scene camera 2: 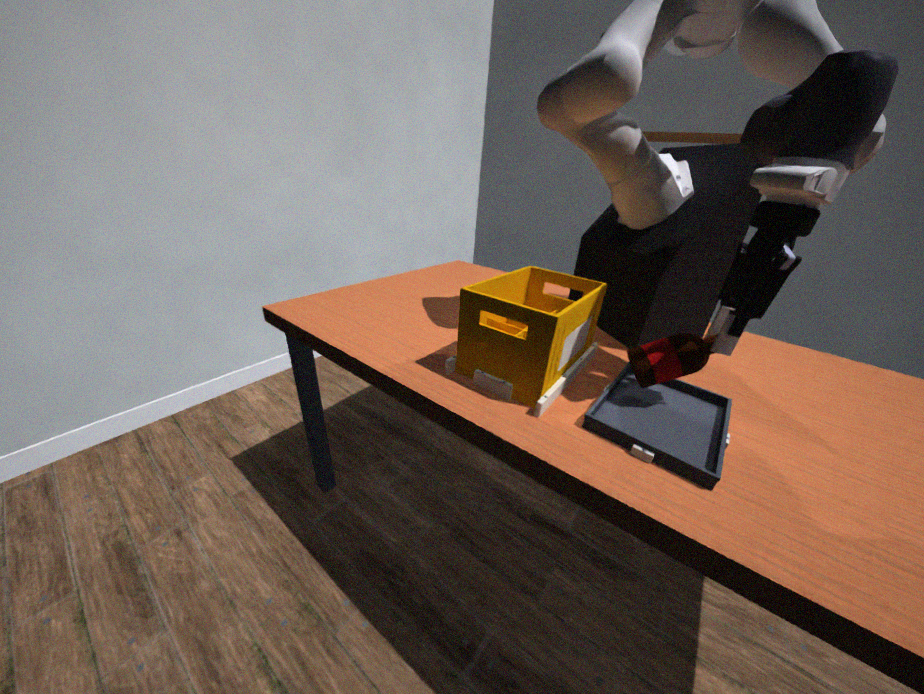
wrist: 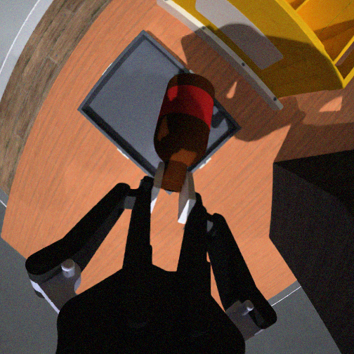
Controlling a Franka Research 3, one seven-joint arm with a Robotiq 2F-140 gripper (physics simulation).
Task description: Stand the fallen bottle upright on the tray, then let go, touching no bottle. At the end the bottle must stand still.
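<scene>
The brown bottle with a red label [scene camera 2: 668,360] [wrist: 185,117] is held in the air above the rear part of the dark grey tray [scene camera 2: 683,429] [wrist: 120,90]. It lies nearly level, its neck toward the gripper and its base pointing toward the crate, slightly lower than the neck. My gripper [scene camera 2: 721,337] [wrist: 172,176] is shut on the bottle's neck, with a light fingertip pad on each side of it. The bottle's shadow falls on the tray. In the scene view the bottle hides the tray's rear corner.
A yellow crate [scene camera 2: 501,362] [wrist: 300,55] stands beside the tray on the orange-brown table [scene camera 2: 829,463] [wrist: 60,175]. A pale strip [scene camera 2: 565,380] [wrist: 243,65] runs along the crate's side facing the tray. The dark robot base block [scene camera 2: 694,239] [wrist: 315,220] stands behind them.
</scene>
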